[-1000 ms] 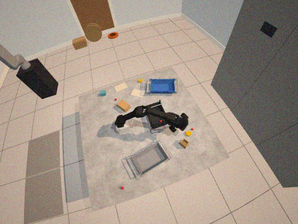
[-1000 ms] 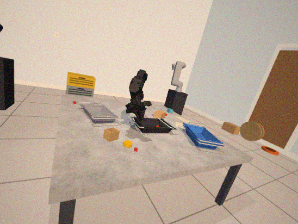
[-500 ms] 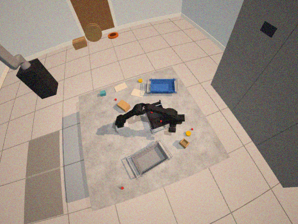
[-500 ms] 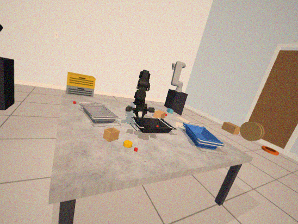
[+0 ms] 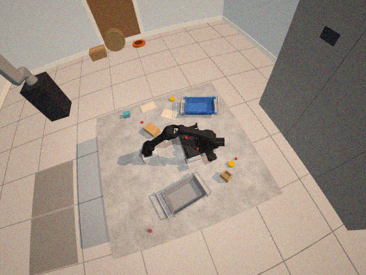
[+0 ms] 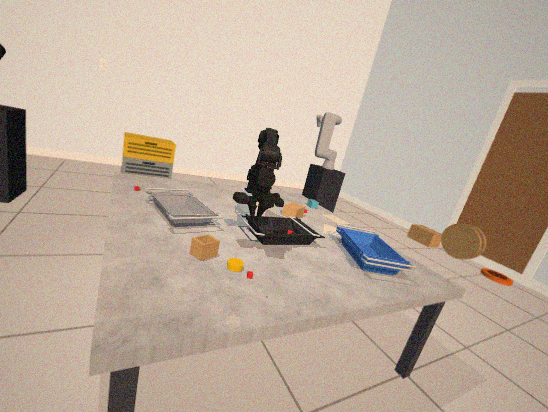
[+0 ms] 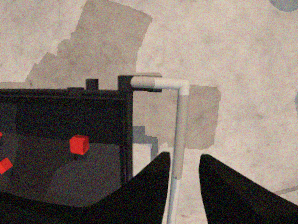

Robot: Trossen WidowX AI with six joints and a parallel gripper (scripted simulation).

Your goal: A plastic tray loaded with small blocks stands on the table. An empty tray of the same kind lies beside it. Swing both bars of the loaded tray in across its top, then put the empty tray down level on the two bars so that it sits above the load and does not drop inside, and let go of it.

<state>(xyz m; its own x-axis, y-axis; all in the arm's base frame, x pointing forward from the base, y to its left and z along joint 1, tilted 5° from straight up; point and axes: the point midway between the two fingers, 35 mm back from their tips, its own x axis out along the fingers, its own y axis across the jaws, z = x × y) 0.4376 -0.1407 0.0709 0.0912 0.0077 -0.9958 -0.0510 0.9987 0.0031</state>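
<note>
Right now my gripper tip is 25 cm past the grey tray, 23 cm to the left of it and 5 cm above it. Also, from my gripper tip: tan box: 9 cm ahead, 19 cm to the right, 8 cm below; then red block: 22 cm ahead, 7 cm to the right, 9 cm below; then tan block: 38 cm behind, 39 cm to the left, 7 cm below.
</note>
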